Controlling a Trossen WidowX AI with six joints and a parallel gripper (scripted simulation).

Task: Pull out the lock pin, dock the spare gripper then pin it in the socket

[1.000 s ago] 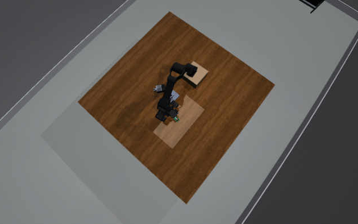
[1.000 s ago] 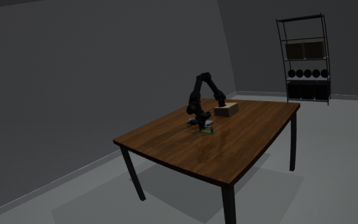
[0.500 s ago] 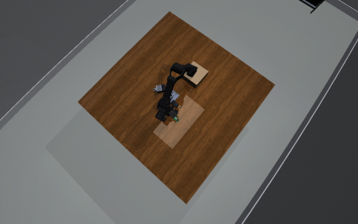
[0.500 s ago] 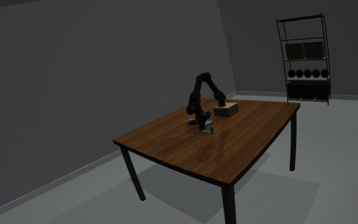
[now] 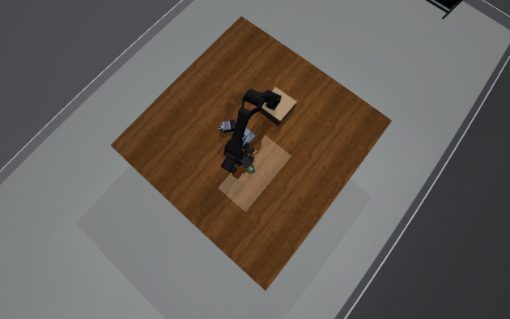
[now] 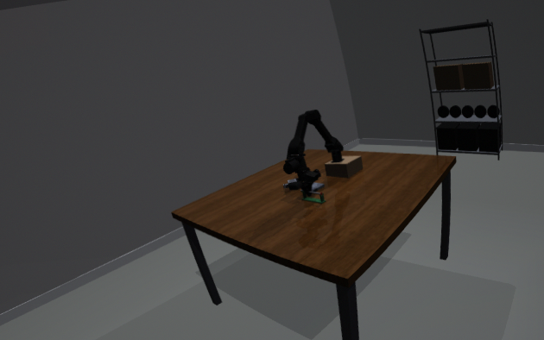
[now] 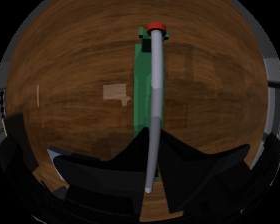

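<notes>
My gripper tip is now 20 mm to the right of the green rack. Also, from my gripper tip: grey mount 130 mm behind, 70 mm to the right, 30 mm above; spare gripper 210 mm to the right, 140 mm behind.
</notes>
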